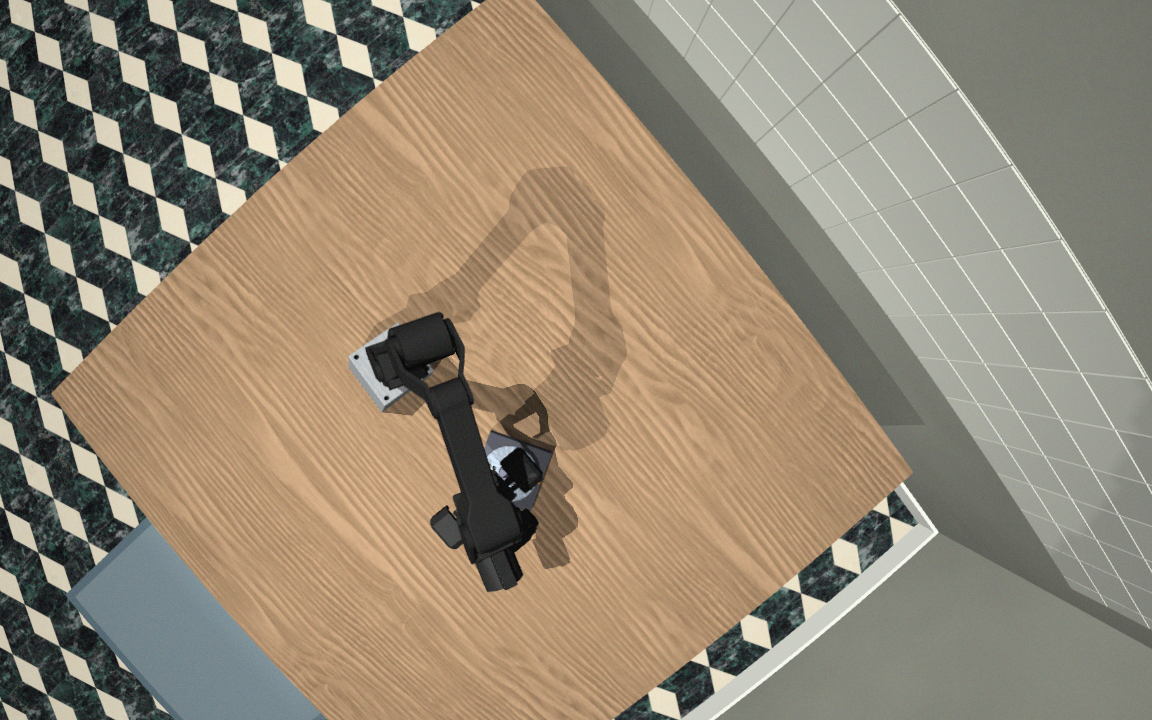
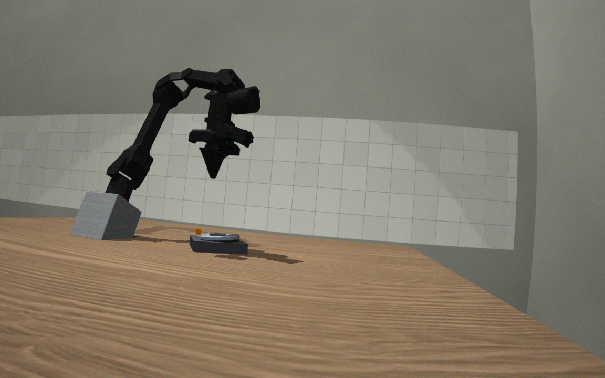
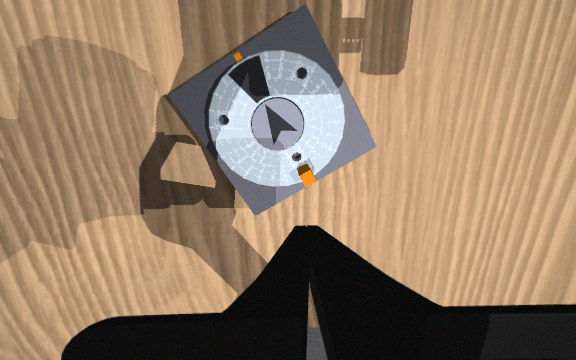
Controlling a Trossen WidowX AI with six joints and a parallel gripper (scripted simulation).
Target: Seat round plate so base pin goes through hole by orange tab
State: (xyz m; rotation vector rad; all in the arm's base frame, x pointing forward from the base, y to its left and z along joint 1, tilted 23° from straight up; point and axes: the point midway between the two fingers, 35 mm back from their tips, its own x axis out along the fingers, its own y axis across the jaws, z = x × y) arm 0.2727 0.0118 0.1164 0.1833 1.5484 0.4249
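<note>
My hand is 20 mm short of the plate, 10 mm to the right of it and 170 mm above it. Also, from my hand: dark grey square base (20 mm ahead, 10 mm to the left, 190 mm below); then raised central hub (20 mm ahead, 10 mm to the left, 170 mm below).
</note>
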